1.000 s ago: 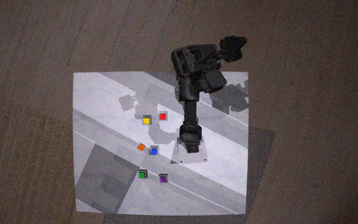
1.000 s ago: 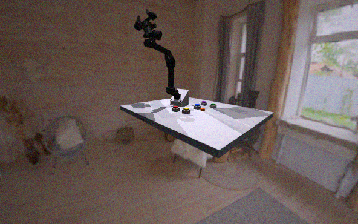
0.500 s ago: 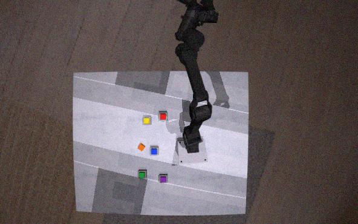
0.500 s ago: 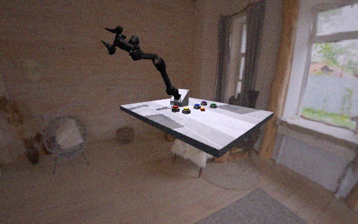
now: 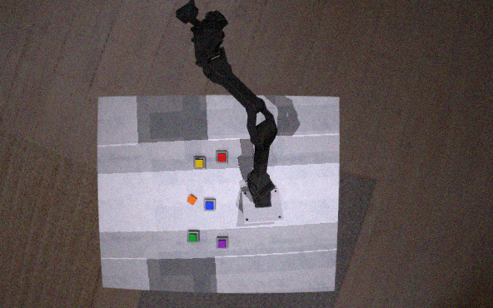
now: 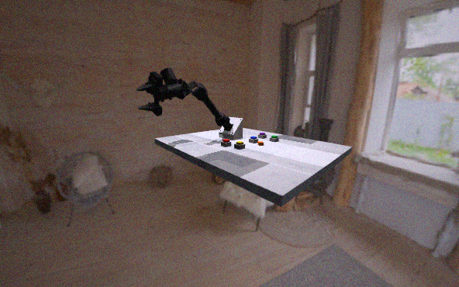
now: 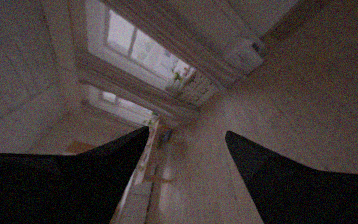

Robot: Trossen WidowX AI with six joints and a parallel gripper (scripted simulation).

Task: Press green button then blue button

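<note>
Right now the green button is 140 mm ahead of my gripper tip, 870 mm to the left of it and 260 mm below it. From my gripper tip the other things lie so: yellow button 80 mm ahead, 540 mm to the left, 260 mm below; red button 20 mm behind, 530 mm to the left, 260 mm below; orange block 130 mm ahead, 700 mm to the left, 280 mm below.
</note>
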